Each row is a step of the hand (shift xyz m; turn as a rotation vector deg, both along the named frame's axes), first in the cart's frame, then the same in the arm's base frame.
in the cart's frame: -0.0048 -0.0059 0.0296 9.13 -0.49 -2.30
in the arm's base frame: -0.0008 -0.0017 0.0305 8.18 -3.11 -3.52
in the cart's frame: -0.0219 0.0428 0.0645 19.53 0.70 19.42
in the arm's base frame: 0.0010 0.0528 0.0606 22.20 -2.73 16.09
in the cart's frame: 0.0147 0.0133 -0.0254 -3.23 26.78 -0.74
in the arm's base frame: 0.0128 0.0065 -0.0288 3.41 26.49 -3.86
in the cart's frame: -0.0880 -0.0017 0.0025 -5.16 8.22 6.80
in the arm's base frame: -0.0838 0.0220 0.0155 -1.69 9.89 6.31
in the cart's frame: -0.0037 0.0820 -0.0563 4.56 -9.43 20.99
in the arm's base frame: 0.0068 0.0745 -0.0657 5.70 -8.32 21.18
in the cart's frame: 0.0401 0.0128 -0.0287 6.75 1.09 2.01
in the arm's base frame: 0.0363 -0.0010 -0.0357 7.05 -0.56 0.84
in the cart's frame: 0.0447 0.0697 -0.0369 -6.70 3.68 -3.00
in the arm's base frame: 0.0533 0.0516 -0.0521 -6.00 5.04 -2.46
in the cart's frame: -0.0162 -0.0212 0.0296 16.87 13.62 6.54
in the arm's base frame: -0.0155 -0.0133 0.0342 20.59 9.19 2.12
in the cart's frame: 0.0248 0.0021 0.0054 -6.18 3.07 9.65
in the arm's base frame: 0.0251 -0.0041 0.0014 -3.44 5.48 9.95
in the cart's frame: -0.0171 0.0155 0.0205 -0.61 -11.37 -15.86
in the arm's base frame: -0.0089 0.0213 0.0205 -6.18 -12.21 -13.92
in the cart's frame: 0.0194 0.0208 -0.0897 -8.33 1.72 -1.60
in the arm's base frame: 0.0079 0.0065 -0.0935 -7.79 3.72 -0.59
